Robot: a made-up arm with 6 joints.
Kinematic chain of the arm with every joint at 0, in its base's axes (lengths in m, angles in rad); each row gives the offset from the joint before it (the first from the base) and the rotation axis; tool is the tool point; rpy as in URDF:
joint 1: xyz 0 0 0.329 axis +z
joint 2: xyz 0 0 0 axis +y
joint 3: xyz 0.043 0 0.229 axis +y
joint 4: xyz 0.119 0 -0.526 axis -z
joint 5: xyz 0 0 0 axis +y
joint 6: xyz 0.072 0 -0.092 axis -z
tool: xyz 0 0 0 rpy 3.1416 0 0
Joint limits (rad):
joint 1: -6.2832..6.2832
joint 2: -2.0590..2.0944
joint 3: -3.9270..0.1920
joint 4: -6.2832..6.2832
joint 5: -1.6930..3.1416
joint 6: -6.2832..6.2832
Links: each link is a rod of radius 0.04 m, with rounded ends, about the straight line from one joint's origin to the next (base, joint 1, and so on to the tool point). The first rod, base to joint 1, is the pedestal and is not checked.
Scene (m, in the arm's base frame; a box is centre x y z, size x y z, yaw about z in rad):
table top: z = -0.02
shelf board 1: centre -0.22 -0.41 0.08 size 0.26 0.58 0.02 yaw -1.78
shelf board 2: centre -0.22 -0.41 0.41 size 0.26 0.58 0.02 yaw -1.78
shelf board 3: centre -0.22 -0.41 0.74 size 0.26 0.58 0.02 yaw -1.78
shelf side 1: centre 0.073 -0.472 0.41 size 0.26 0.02 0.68 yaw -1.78
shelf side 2: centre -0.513 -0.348 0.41 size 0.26 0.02 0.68 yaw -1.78
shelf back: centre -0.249 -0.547 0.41 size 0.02 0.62 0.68 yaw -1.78
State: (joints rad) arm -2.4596 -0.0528 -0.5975 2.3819 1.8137 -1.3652
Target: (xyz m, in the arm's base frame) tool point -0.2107 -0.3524 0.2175
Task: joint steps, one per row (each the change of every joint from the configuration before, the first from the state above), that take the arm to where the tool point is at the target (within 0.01 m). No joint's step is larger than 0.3 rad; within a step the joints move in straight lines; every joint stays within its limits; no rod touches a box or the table.
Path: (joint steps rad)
1: 0.0616 -0.1663 0.2048 -0.0755 0.2037 0.0000
2: 0.0617 -0.1662 0.2048 -0.0754 0.2038 0.0000

